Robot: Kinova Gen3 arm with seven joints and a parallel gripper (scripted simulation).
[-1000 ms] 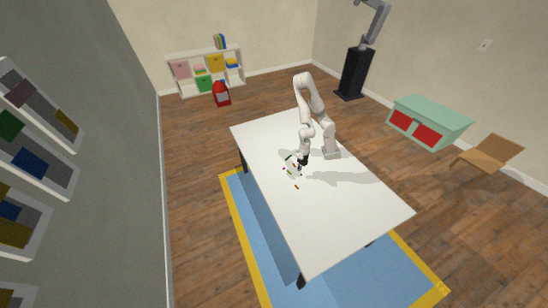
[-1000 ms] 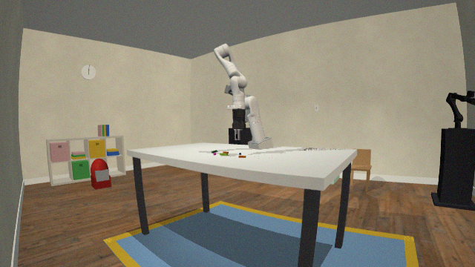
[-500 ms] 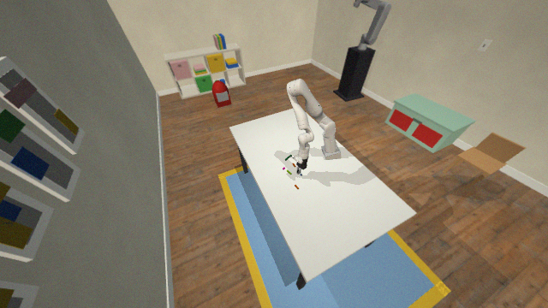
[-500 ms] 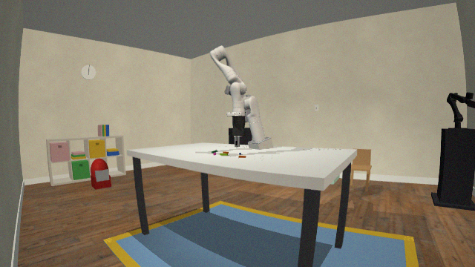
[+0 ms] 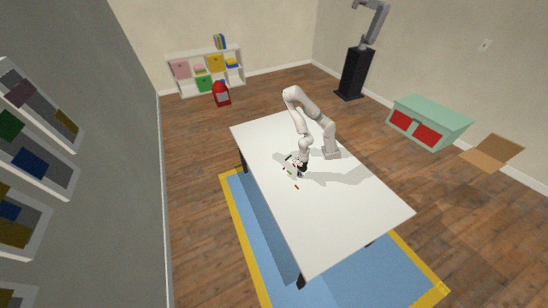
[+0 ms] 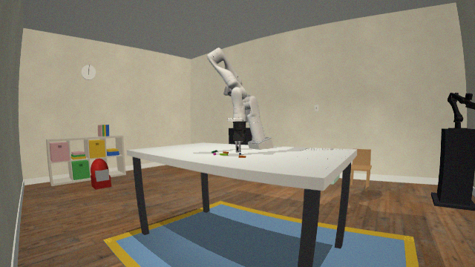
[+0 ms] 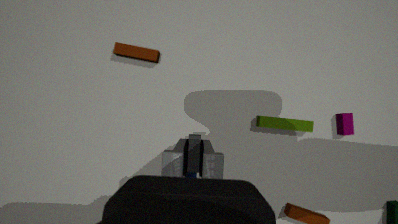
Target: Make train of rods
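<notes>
Now: hand 20 mm past the blue rod, 10 mm to the left of it and 30 mm above it. From my hand the other things lie so: grey rod: 10 mm below; lime rod: 60 mm ahead, 70 mm to the right, 30 mm below; magenta rod: 80 mm ahead, 120 mm to the right, 30 mm below.
</notes>
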